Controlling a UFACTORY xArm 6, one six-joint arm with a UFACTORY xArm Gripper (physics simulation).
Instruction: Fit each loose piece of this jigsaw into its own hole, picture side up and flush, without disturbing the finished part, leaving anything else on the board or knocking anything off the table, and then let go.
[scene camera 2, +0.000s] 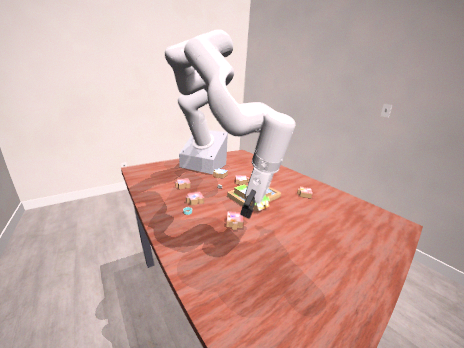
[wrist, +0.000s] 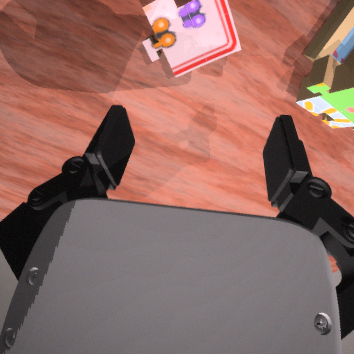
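My gripper (scene camera 2: 248, 205) (wrist: 197, 127) is open and empty, above the table beside the jigsaw board. A pink piece with purple and orange shapes and a red border (scene camera 2: 234, 220) (wrist: 210, 37) lies picture side up near it. The wooden jigsaw board (scene camera 2: 236, 198) is partly hidden by the gripper; a corner shows at the right of the wrist view. A green piece with a white and yellow edge (scene camera 2: 263, 203) (wrist: 345, 102) is at the board's near edge; its exact seating cannot be told. Other loose pieces (scene camera 2: 195, 198) (scene camera 2: 183, 183) (scene camera 2: 220, 173) (scene camera 2: 241, 179) (scene camera 2: 305, 192) lie around the board.
A small cyan ring (scene camera 2: 187, 211) lies left of the pink piece, near the left table edge. A tiny pale object (scene camera 2: 220, 186) lies between the loose pieces. The robot's base (scene camera 2: 202, 161) stands at the back of the wooden table (scene camera 2: 310, 265).
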